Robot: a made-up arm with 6 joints. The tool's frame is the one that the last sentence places.
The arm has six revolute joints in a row. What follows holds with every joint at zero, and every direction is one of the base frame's.
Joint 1 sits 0.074 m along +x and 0.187 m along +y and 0.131 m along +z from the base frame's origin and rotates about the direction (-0.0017, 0.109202, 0.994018), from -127.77 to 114.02 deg.
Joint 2 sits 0.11 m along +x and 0.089 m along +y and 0.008 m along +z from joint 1 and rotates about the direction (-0.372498, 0.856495, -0.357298), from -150.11 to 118.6 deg.
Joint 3 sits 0.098 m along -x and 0.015 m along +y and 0.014 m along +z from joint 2 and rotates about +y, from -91.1 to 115.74 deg.
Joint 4 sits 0.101 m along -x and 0.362 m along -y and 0.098 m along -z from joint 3 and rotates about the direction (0.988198, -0.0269, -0.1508), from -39.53 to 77.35 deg.
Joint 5 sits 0.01 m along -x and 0.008 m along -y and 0.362 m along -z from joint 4 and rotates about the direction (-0.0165, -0.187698, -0.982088), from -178.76 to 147.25 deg.
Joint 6 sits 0.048 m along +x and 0.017 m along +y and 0.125 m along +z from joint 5 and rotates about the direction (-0.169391, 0.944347, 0.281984), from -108.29 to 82.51 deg.
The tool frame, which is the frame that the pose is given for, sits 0.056 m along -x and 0.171 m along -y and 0.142 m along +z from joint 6; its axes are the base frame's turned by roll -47.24, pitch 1.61 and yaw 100.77 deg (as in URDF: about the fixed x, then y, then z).
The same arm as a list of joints. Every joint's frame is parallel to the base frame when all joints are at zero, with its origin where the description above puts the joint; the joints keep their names.
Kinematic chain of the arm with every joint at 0, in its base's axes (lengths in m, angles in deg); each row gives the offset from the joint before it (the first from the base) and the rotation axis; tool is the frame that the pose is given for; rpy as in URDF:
joint 1: xyz 0.074 0.187 0.131 axis -0.0017 0.109202 0.994018
joint 2: xyz 0.11 0.089 0.008 axis -0.372498 0.856495 -0.357298
joint 3: xyz -0.098 0.015 0.014 axis +y
joint 4: xyz -0.101 -0.362 -0.098 axis 0.988198 -0.0269 -0.1508
joint 5: xyz -0.01 -0.008 -0.362 axis -0.0165 -0.187698 -0.982088
joint 6: xyz 0.048 0.017 0.125 axis -0.169407 0.944336 0.282011
tool: xyz -0.056 -0.171 0.142 rpy -47.24 1.61 100.77
Joint limits (deg, base to tool): -127.77..114.02 -150.11..118.6 -91.1..115.74 -39.53..77.35 -178.76..147.25 -108.29..82.51

